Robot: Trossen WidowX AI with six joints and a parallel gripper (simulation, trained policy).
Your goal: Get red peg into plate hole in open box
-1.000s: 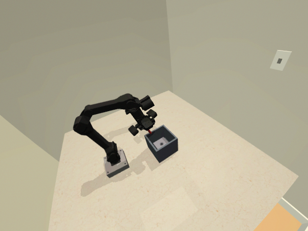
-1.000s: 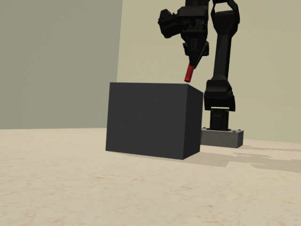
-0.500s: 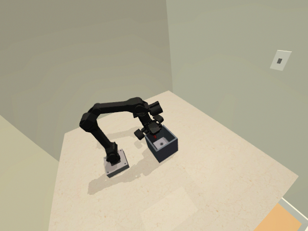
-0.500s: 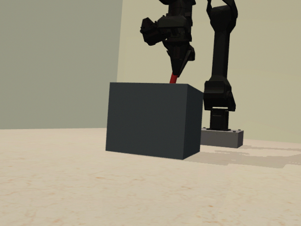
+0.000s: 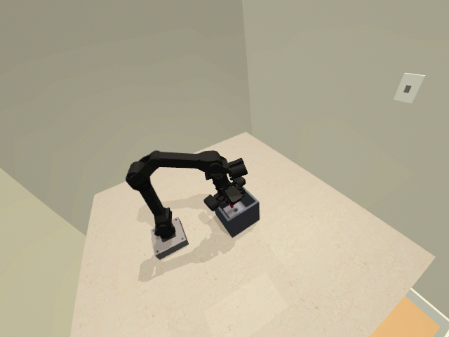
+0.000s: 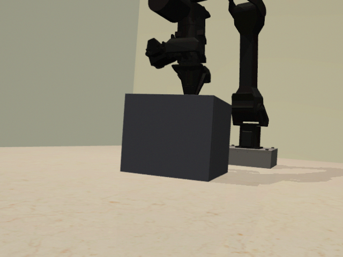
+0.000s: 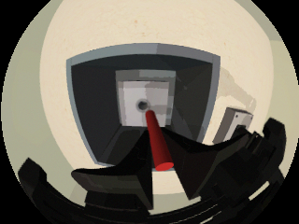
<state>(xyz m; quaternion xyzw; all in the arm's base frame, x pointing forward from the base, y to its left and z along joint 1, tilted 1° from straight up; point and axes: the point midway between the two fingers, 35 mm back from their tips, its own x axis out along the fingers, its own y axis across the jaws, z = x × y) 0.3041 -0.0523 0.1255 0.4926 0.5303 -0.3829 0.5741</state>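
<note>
My gripper tip is right at the red peg. The rest, counted from my gripper tip: light grey plate (80 mm below, 20 mm ahead, 10 mm to the right).
</note>
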